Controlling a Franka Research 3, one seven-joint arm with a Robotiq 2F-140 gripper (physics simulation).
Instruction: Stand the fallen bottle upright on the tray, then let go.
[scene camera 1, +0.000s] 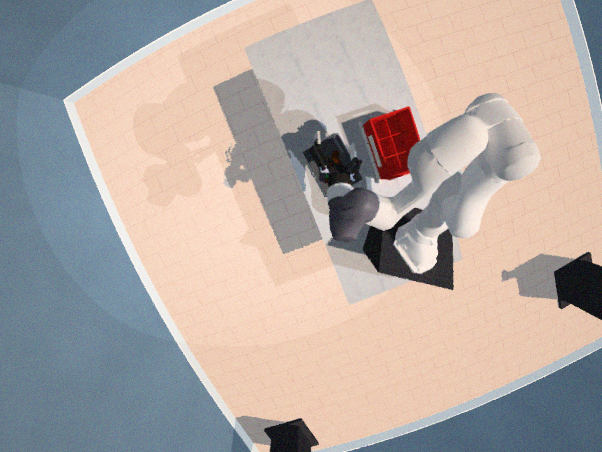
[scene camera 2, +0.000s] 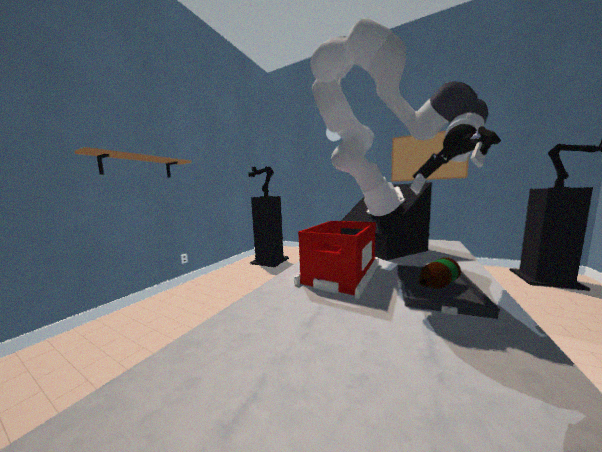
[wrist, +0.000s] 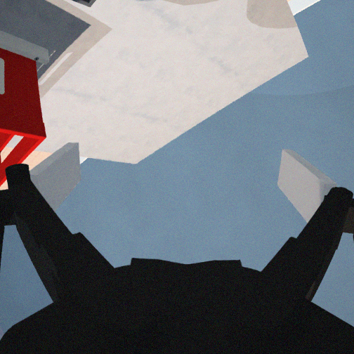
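Note:
My gripper appears in the pictures, scene camera 1 and the wrist view among them. A brown bottle is shown in the pictures as well.

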